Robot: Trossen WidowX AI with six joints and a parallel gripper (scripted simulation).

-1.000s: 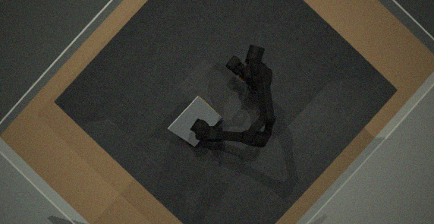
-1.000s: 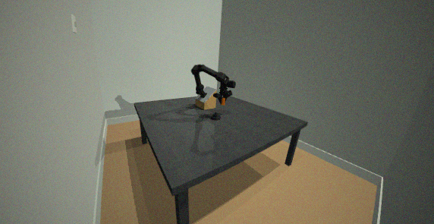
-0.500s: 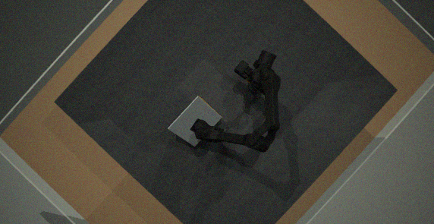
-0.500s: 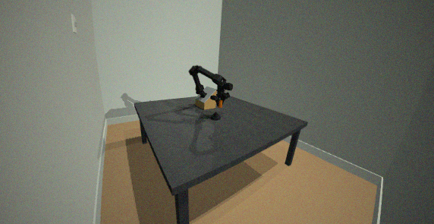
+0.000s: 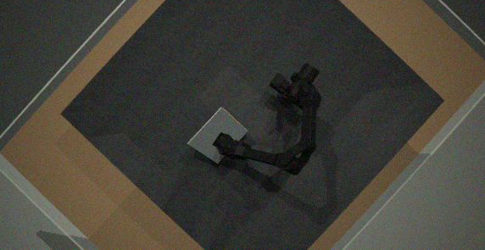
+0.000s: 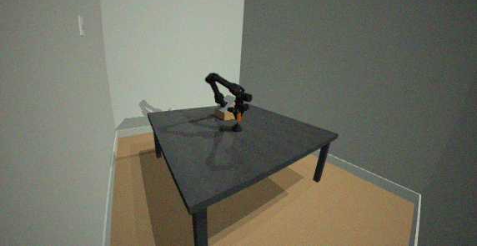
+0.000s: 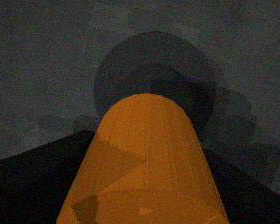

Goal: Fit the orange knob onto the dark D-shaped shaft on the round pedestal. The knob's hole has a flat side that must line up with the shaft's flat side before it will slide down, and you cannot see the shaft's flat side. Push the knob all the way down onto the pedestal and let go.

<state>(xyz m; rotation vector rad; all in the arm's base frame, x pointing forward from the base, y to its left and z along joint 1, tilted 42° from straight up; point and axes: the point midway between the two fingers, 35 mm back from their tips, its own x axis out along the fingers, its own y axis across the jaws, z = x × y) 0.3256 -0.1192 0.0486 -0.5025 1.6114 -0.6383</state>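
Right now my gripper tip is 6 cm above the shaft and 1 cm to the left of it. Also, from my gripper tip: orange knob: 2 cm above.
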